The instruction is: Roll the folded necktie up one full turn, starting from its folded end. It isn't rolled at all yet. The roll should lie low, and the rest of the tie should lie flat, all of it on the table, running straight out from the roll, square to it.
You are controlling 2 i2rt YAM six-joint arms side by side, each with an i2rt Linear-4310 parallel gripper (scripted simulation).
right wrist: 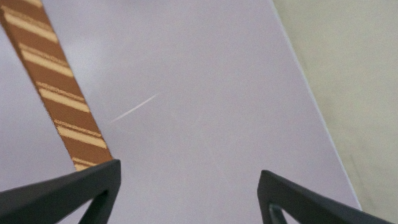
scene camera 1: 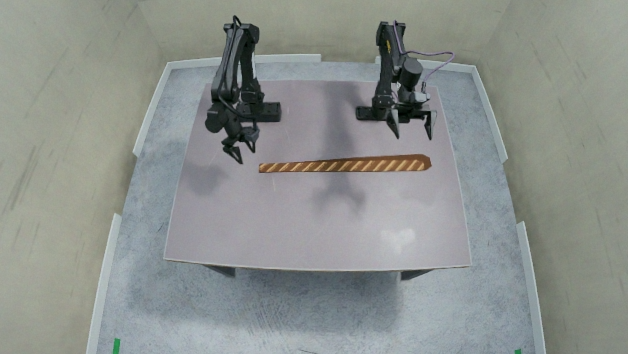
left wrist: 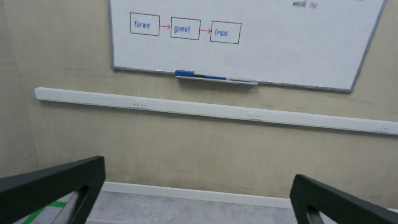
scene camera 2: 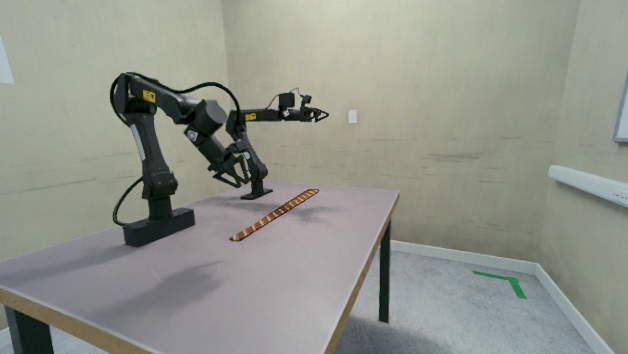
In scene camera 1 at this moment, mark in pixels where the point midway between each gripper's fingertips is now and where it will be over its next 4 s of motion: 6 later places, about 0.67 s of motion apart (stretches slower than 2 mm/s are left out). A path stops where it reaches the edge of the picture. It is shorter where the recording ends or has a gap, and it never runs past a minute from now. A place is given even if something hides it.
My left gripper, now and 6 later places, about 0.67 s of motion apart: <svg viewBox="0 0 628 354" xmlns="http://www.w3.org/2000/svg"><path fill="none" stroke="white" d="M415 138L384 144L336 146L302 158L285 161L284 162L283 163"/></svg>
My right gripper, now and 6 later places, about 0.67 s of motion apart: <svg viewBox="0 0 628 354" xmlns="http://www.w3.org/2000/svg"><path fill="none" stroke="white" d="M248 158L258 163L260 164L261 166L261 168L261 170L261 170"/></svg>
